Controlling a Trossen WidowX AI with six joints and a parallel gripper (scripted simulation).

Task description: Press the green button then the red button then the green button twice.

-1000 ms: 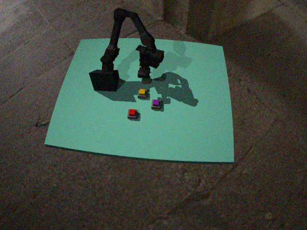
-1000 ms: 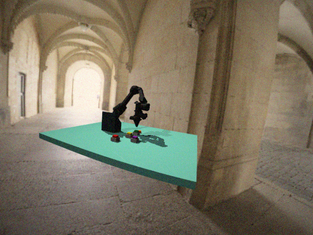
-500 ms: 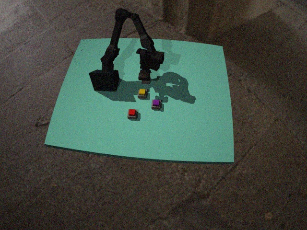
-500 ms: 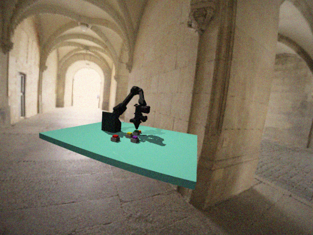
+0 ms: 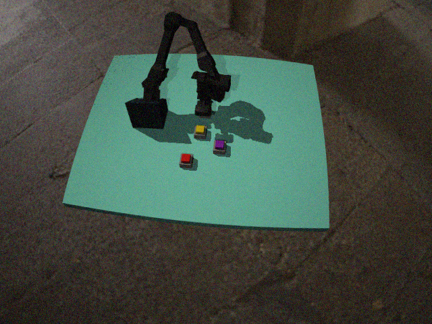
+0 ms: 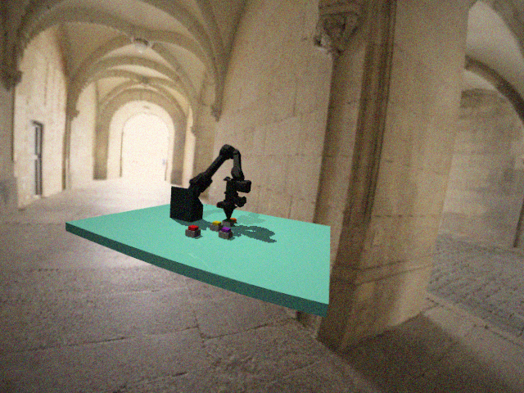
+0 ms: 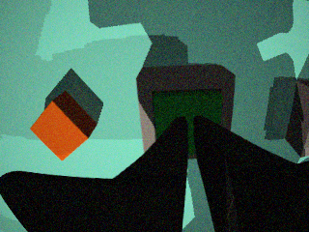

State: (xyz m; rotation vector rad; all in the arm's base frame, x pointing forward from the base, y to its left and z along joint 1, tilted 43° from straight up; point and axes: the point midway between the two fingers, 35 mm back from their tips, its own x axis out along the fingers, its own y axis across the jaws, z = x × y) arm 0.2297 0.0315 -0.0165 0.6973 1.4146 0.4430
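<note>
Right now my gripper tip is 10 mm above the green button. Also, from my gripper tip: yellow button 20 mm behind, 100 mm to the right; orange block 80 mm to the left, 20 mm below; purple button 50 mm ahead, 180 mm to the right.
</note>
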